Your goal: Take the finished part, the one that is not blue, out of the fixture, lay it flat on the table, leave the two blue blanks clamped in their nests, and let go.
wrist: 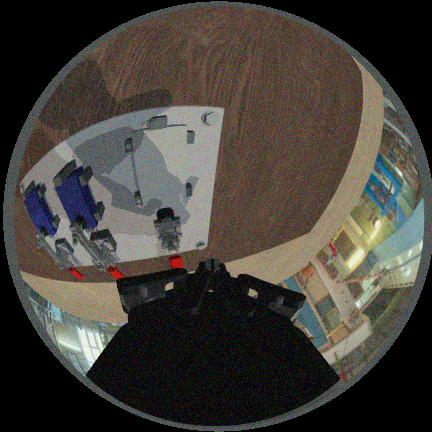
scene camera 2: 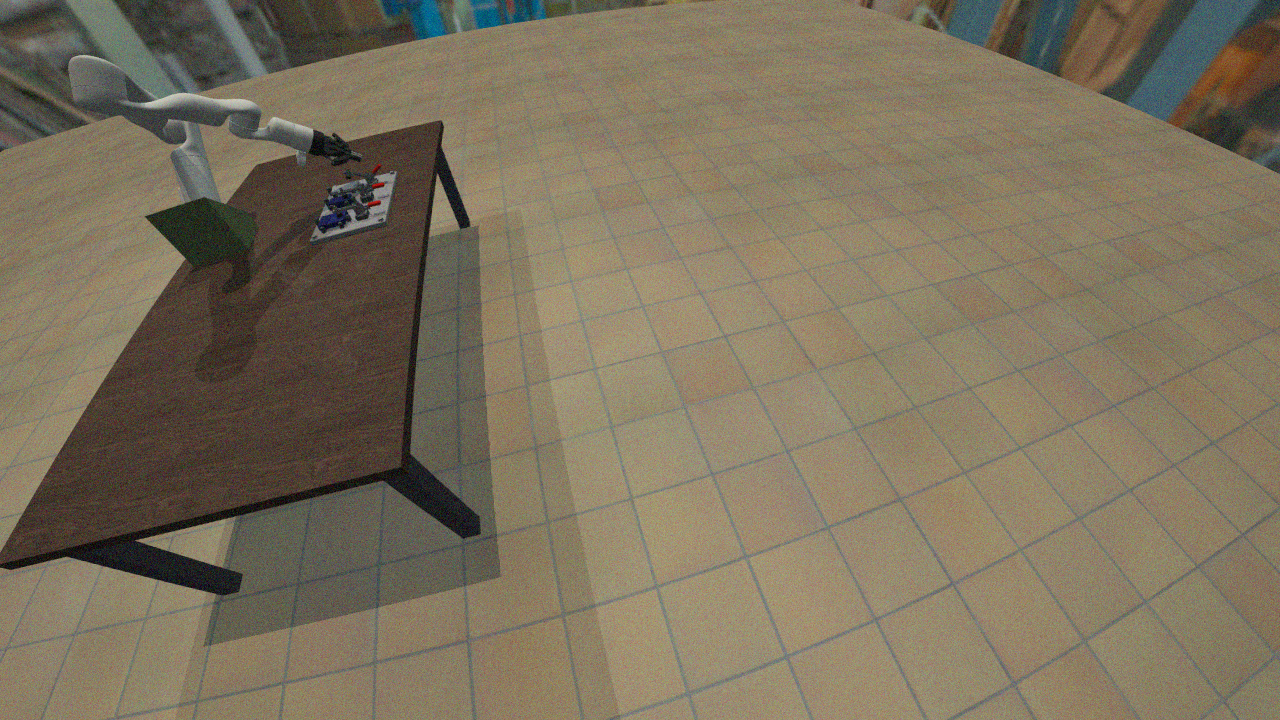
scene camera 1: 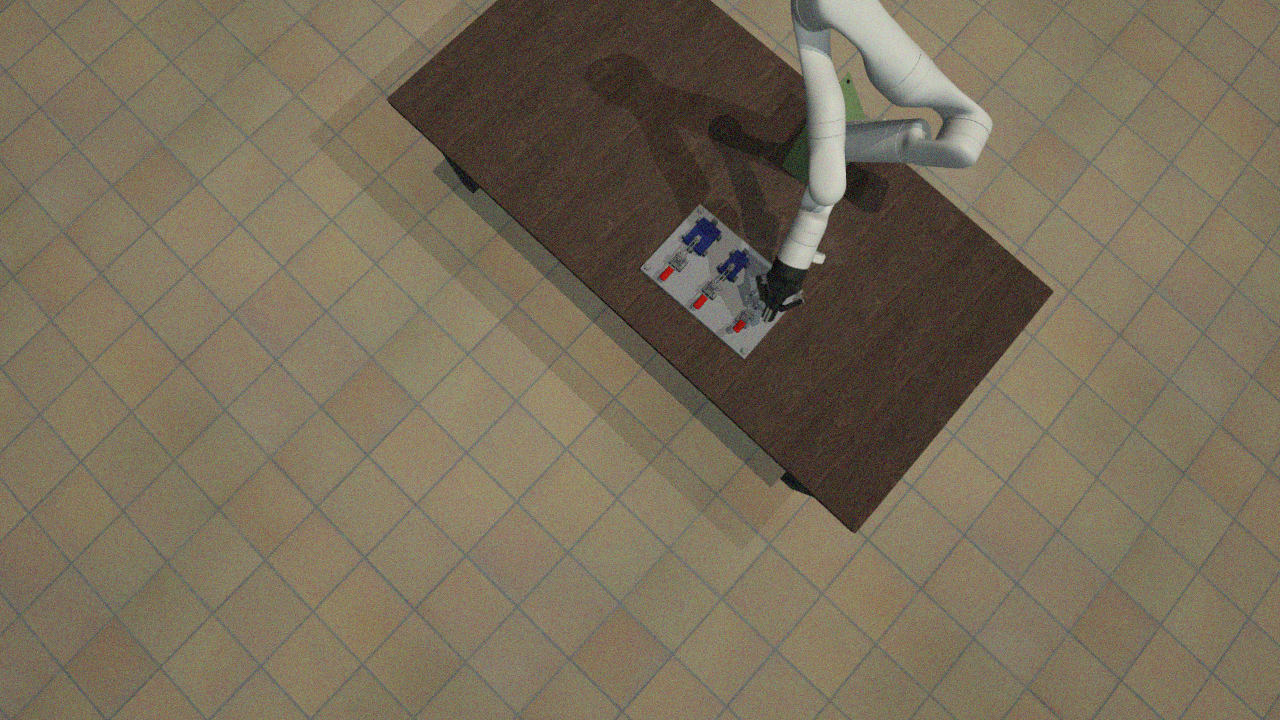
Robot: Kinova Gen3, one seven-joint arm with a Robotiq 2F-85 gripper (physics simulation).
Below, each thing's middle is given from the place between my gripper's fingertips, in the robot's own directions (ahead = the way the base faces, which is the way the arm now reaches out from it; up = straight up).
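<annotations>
My hand is 40 mm to the left of the finished part (wrist: 159, 154), 90 mm past it and 70 mm above it. Going by their middles, that finished part is the nearest to my hand of the things named here. As for the fixture plate (scene camera 1: 718, 315), I find it 150 mm to the right of my hand, 30 mm behind it and 90 mm below it.
</annotations>
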